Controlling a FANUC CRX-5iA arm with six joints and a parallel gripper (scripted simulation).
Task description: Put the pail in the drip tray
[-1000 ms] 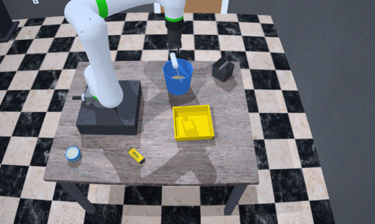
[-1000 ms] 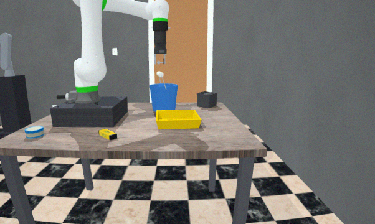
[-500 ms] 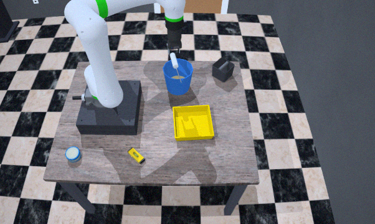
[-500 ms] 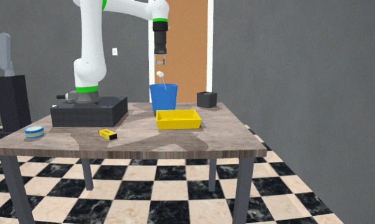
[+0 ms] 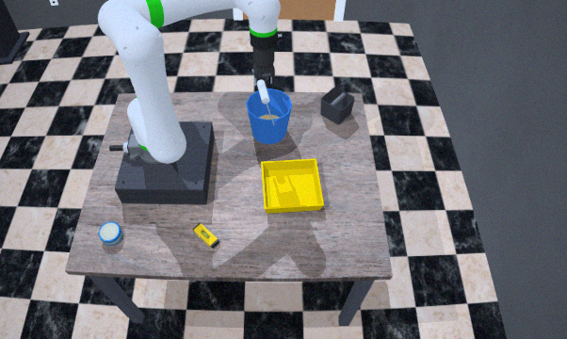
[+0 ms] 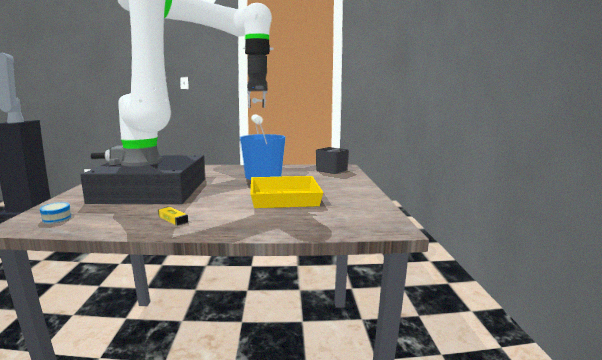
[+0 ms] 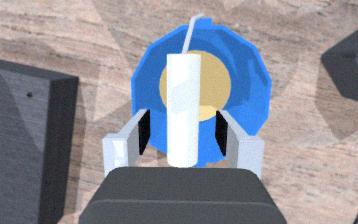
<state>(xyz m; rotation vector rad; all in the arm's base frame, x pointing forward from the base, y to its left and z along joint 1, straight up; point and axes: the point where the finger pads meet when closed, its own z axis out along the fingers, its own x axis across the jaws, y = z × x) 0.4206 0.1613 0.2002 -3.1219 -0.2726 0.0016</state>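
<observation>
The pail handle is 9 cm below my hand and 1 cm ahead of it. Also, from my hand: yellow drip tray (30 cm to the right, 29 cm below, 10 cm ahead); then blue-and-white round tin (58 cm behind, 49 cm to the right, 28 cm below); then blue pail (16 cm below, 2 cm ahead).
</observation>
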